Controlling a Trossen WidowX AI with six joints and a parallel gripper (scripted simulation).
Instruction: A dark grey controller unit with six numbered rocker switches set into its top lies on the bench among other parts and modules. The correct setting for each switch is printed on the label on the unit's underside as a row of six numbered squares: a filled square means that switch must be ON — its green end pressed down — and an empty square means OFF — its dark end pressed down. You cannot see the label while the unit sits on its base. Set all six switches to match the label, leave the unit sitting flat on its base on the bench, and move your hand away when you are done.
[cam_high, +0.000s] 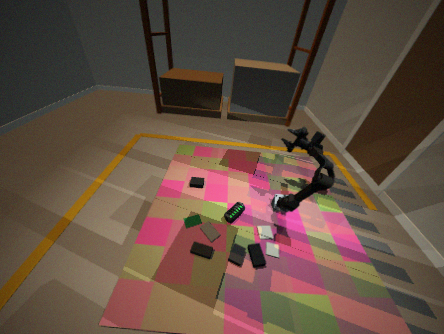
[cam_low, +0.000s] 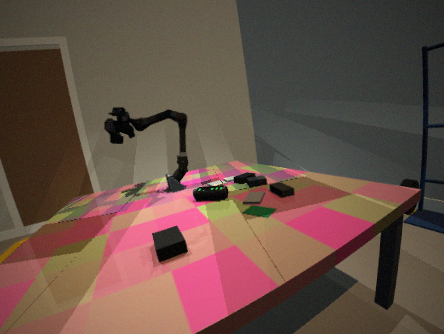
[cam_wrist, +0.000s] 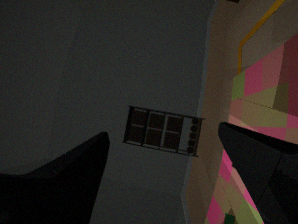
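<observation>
Right now my gripper tip is 520 mm to the right of the grey plate, 410 mm above it and 370 mm short of it. From my gripper tip the other things lie so: white block: 470 mm to the left, 410 mm below, 50 mm ahead; black box: 540 mm ahead, 400 mm below, 170 mm to the left; green card: 490 mm ahead, 480 mm to the left, 410 mm below.
</observation>
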